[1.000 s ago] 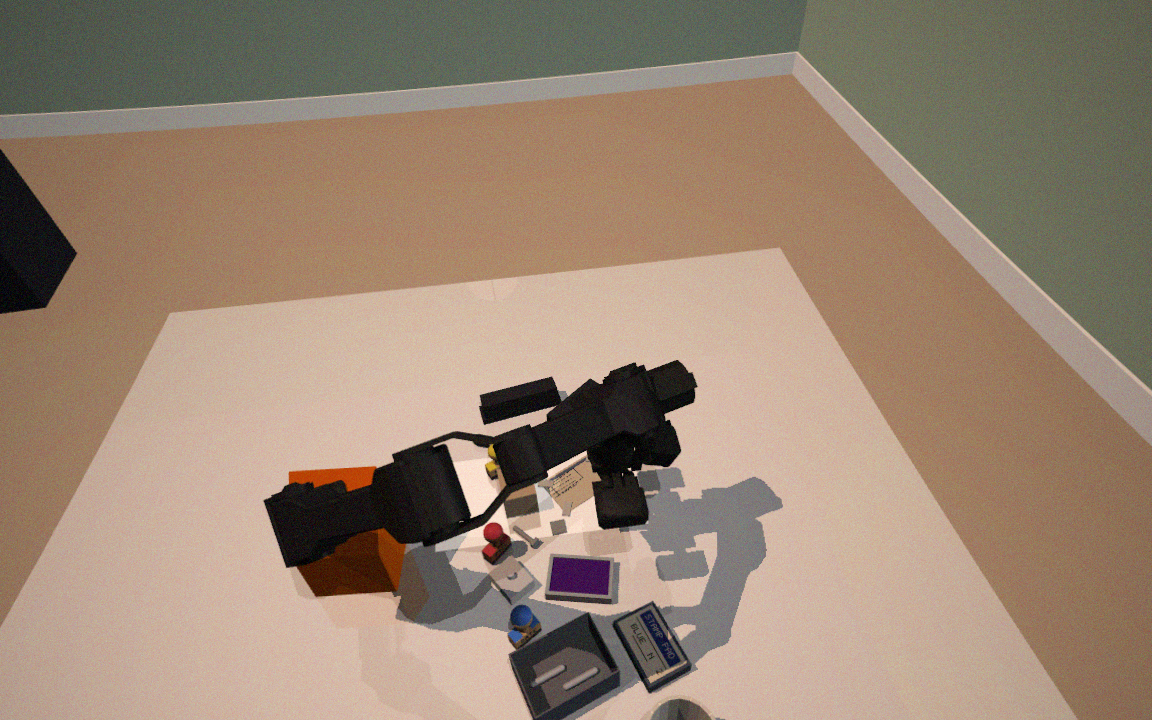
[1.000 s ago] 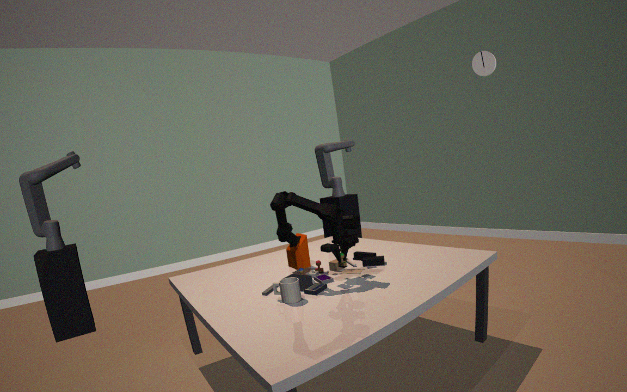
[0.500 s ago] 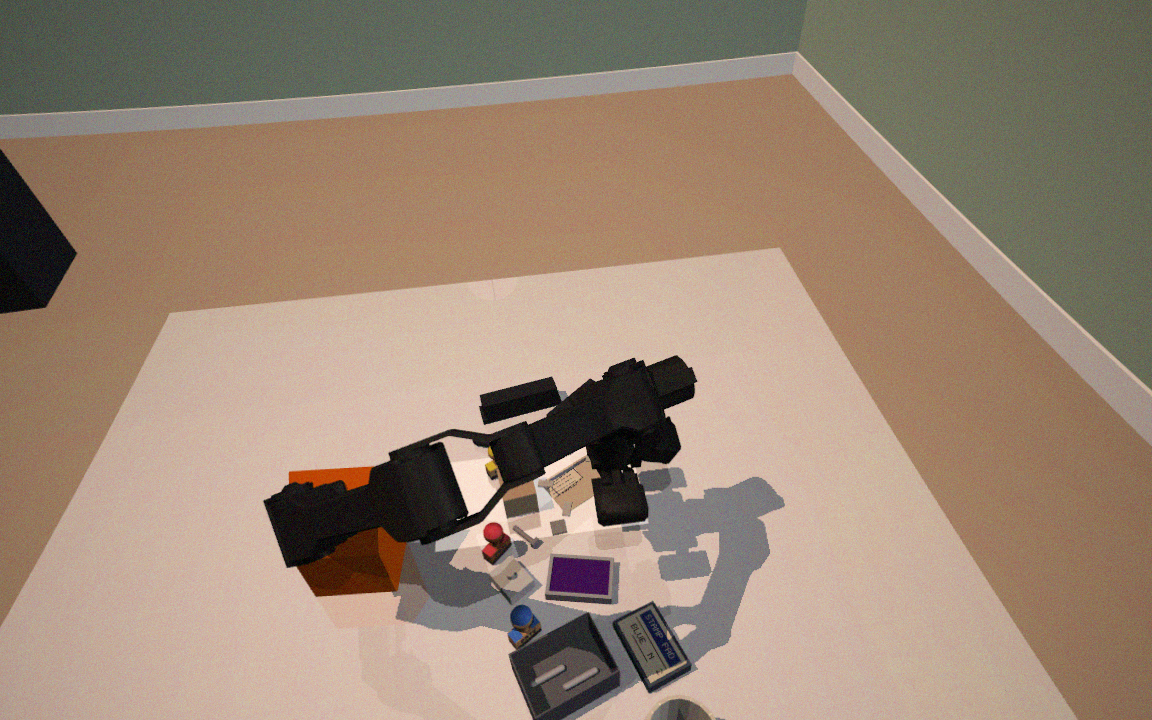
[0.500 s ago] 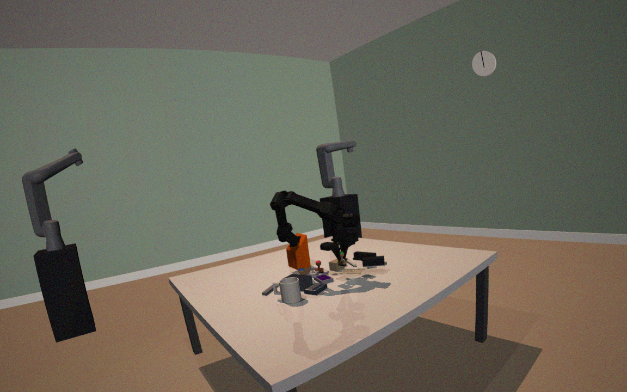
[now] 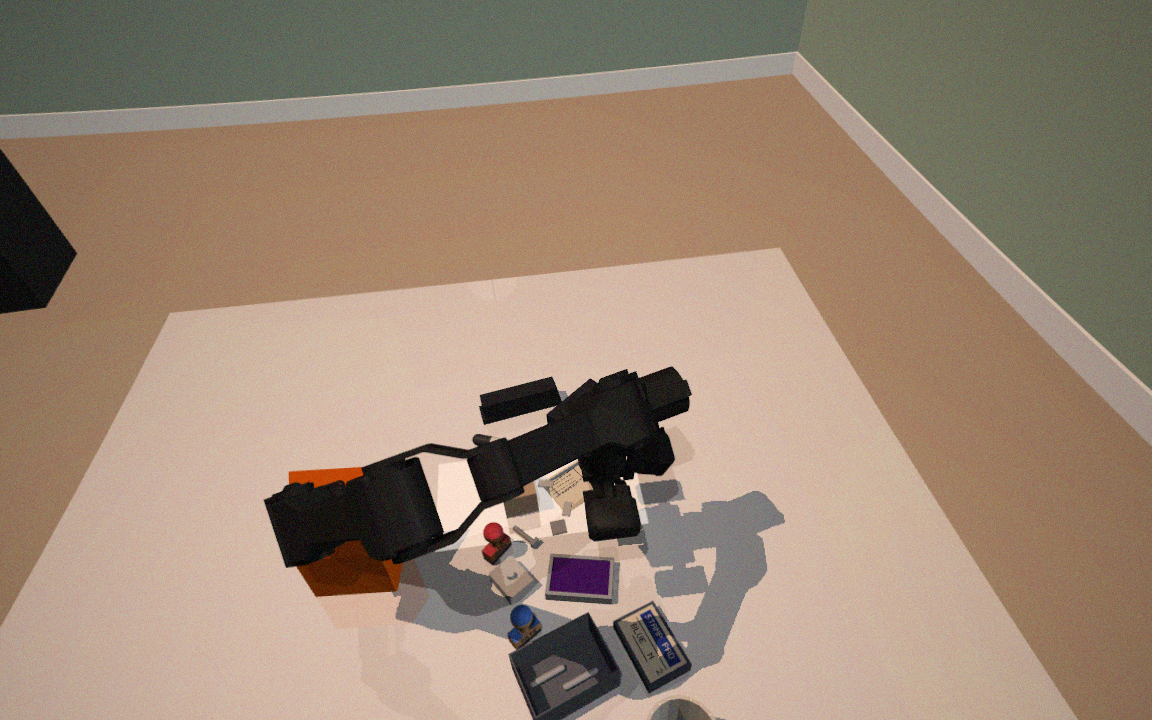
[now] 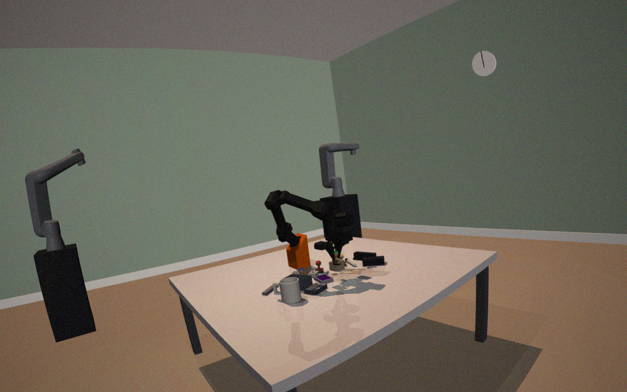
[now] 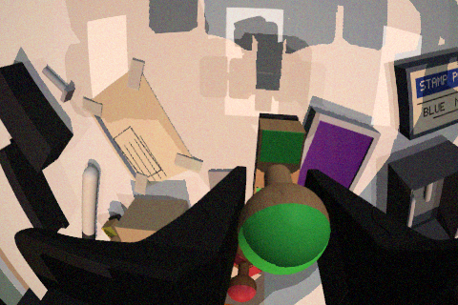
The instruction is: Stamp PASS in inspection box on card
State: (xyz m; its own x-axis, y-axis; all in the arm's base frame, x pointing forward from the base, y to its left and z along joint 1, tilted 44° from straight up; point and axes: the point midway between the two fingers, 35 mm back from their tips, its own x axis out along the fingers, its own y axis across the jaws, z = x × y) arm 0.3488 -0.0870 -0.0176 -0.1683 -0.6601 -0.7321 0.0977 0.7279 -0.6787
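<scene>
Right now the purple ink pad is 5 cm behind my gripper tip, 5 cm to the right of it and 9 cm below it. Round my gripper tip: tan block (11 cm behind, 11 cm to the left, 7 cm below); green-knobbed PASS stamp (right at my gripper tip); tan card (1 cm behind, 11 cm to the left, 10 cm below).
</scene>
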